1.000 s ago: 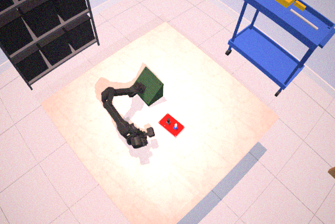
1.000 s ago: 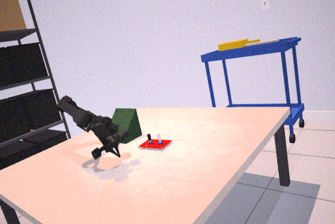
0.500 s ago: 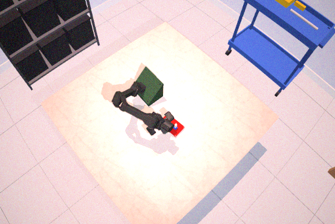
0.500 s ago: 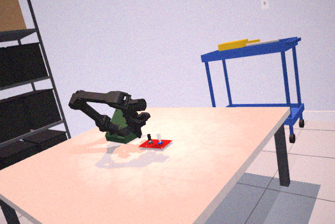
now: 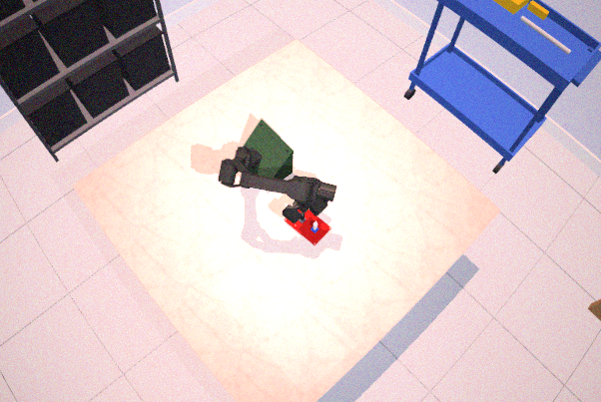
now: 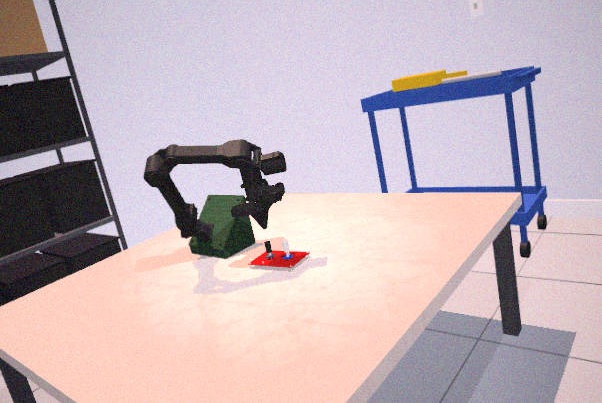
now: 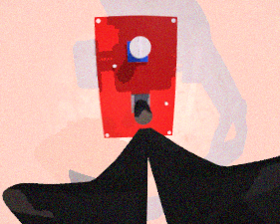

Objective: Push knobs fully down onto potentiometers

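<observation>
My gripper tip is now 60 mm above the black knob. From my gripper tip the other things lie so: white knob 60 mm ahead, 10 mm to the left, 50 mm below.
</observation>
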